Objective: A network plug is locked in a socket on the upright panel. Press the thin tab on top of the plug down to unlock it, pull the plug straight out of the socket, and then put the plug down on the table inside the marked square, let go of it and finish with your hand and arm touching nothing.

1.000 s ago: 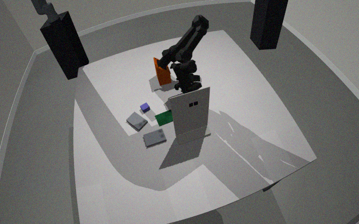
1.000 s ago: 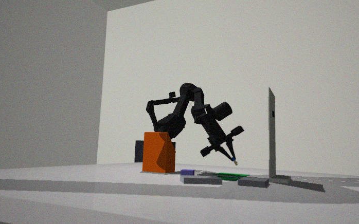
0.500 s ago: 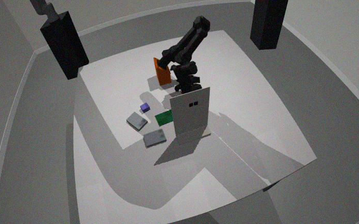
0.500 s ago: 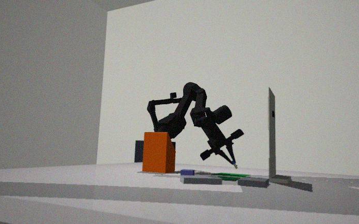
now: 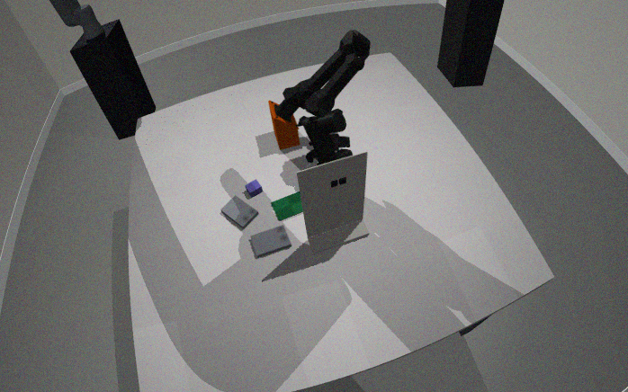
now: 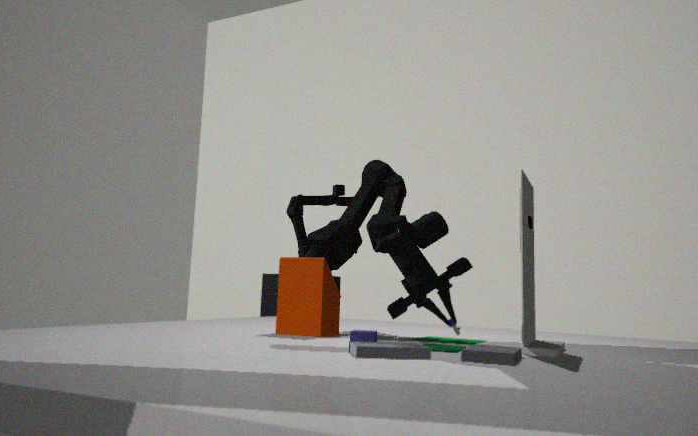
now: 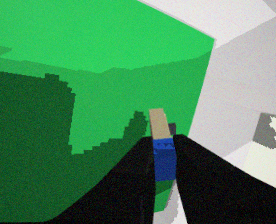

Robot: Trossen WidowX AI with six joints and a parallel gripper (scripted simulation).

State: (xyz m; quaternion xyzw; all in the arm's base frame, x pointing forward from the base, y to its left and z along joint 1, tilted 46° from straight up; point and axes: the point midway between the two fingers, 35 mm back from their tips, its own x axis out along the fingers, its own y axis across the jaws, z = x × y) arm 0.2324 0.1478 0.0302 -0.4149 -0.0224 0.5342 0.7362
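The green marked square lies 3 cm below my gripper tip and 1 cm behind it. Round my gripper tip: network plug: right at my gripper tip; upright panel: 16 cm ahead, 11 cm above, 4 cm to the right.
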